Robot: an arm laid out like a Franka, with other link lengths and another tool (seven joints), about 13 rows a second.
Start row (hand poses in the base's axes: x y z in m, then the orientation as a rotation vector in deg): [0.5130, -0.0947, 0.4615, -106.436, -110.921, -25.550]
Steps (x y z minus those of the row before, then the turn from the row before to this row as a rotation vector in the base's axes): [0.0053, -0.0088, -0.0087, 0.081, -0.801, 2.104]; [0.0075, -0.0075, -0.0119, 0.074, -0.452, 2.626]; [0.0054, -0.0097, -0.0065, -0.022, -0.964, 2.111]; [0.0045, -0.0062, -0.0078, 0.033, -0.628, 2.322]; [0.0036, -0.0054, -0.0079, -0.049, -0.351, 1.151]
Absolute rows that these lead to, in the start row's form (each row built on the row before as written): [0.5183, -0.1035, 0.4528, -104.260, -113.159, -25.775]; [0.5258, -0.1110, 0.4409, -101.447, -115.553, -25.476]; [0.5312, -0.1207, 0.4344, -99.265, -117.892, -25.734]; [0.5357, -0.1269, 0.4266, -96.737, -120.091, -25.649]; [0.5393, -0.1323, 0.4187, -95.510, -121.230, -25.577]
